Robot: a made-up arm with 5 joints.
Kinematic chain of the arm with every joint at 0, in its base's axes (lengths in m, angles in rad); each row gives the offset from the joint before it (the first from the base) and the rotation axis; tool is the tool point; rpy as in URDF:
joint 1: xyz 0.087 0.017 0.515 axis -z
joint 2: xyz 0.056 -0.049 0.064 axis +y
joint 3: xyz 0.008 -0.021 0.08 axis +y
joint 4: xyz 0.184 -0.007 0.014 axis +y
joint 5: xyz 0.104 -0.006 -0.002 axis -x
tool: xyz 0.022 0.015 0.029 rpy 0 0 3.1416
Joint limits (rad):
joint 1: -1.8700..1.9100
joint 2: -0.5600..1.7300
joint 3: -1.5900..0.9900
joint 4: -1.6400..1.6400
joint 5: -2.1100..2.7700
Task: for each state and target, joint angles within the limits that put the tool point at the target. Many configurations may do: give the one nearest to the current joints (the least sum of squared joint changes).
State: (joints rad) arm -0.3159 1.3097 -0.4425 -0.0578 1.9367
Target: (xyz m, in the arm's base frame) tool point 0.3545 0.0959 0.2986
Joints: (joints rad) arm -0.5076 1.4752 -0.3740 -0.0512 1.9282
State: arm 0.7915 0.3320 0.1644 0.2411 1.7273
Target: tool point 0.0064 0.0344 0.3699
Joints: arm 0.9999 1.1814 0.9244 0.3048 1.8116
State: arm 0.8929 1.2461 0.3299 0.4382 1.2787
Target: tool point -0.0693 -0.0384 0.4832
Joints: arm 0.0110 1.7300 0.9900 0.3502 1.7489
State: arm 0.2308 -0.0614 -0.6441 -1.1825 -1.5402
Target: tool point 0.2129 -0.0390 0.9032
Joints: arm -0.4798 -0.1376 -0.6933 -1.2755 -1.3398
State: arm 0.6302 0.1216 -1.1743 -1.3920 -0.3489
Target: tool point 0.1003 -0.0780 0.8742
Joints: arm 0.5018 0.1849 -1.1454 -1.4720 -0.2891
